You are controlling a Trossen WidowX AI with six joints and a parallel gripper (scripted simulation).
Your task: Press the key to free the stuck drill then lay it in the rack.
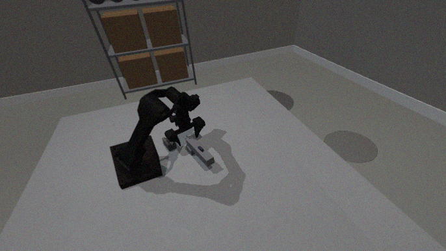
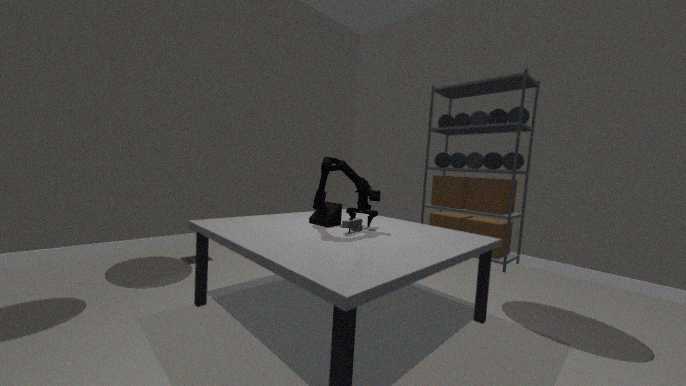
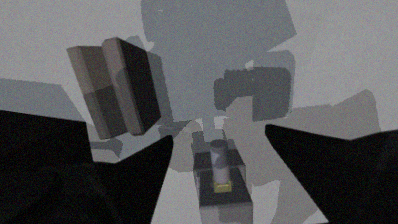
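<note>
The drill is 5 cm to the right of my gripper tip, 3 cm above it and 2 cm ahead of it. From my gripper tip the other things lie so: grey holder block (10 cm to the right, 5 cm ahead, 3 cm above); then rack (9 cm behind, 1 cm to the left); then blue key (13 cm to the right, 6 cm ahead, 3 cm above).
</note>
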